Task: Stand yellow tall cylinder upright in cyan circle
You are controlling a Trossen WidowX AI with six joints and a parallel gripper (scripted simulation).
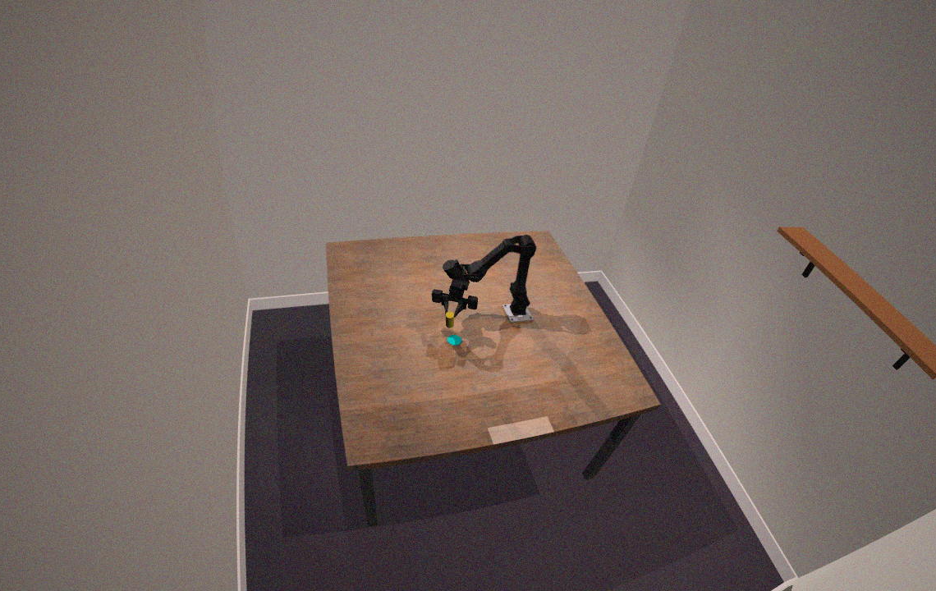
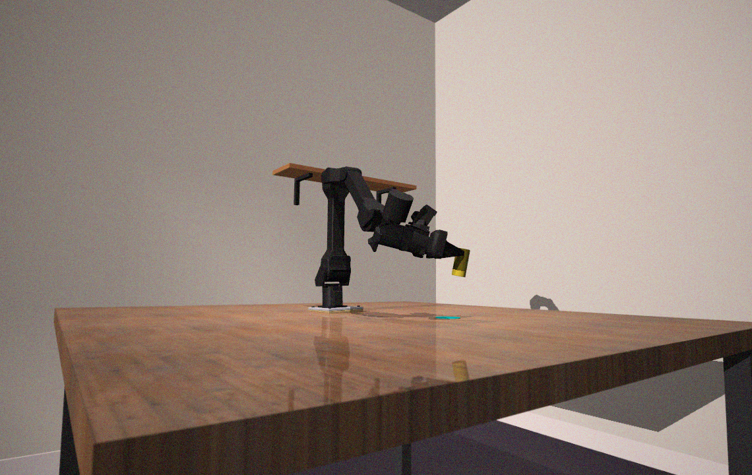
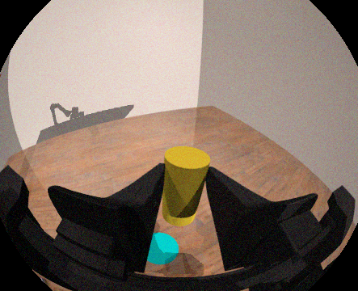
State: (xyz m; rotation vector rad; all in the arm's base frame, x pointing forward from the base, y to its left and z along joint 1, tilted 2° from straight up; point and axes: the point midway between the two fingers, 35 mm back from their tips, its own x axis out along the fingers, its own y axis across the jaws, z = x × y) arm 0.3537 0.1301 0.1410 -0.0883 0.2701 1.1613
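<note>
Now: the cyan circle 16 cm below my gripper tip, 4 cm behind it and 1 cm to the right of it. Round my gripper tip: yellow tall cylinder (2 cm below).
</note>
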